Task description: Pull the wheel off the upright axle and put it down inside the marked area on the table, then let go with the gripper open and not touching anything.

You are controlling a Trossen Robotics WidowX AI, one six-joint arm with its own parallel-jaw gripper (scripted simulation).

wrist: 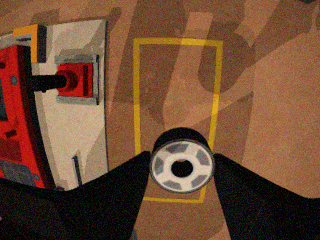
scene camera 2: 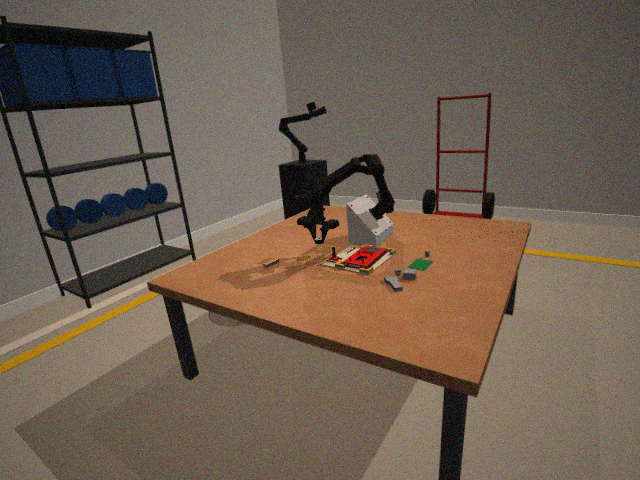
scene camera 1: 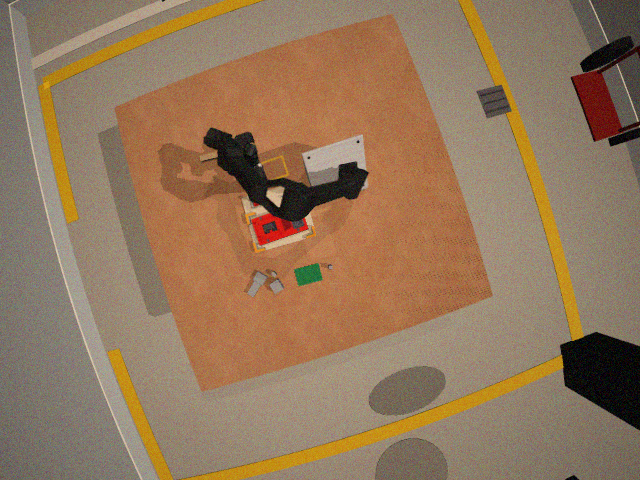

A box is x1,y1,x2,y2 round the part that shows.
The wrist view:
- my gripper: [0,151,319,239]
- wheel: [149,128,215,192], held by my gripper
